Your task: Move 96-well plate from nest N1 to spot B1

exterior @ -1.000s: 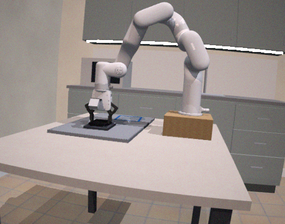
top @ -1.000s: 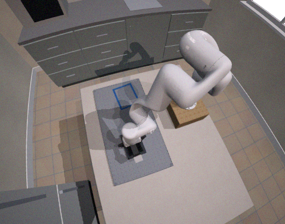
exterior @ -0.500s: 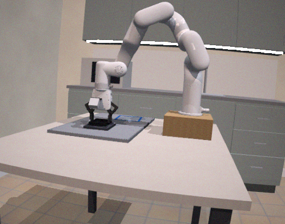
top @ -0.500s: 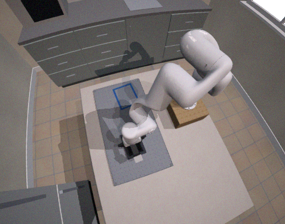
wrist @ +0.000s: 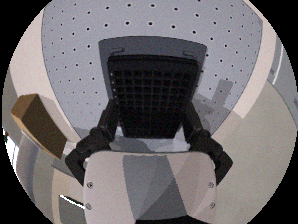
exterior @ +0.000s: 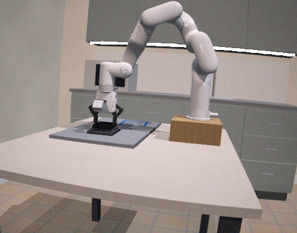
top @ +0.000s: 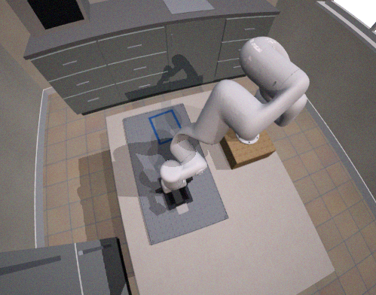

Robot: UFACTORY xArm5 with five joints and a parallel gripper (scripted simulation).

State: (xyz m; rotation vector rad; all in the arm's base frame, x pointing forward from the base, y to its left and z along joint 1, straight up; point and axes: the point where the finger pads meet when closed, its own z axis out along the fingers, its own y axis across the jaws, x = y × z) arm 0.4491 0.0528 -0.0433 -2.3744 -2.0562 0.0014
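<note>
The plate nest N1 lies 4 cm below my hand. Also, from my hand: 96-well plate: 1 cm below.
</note>
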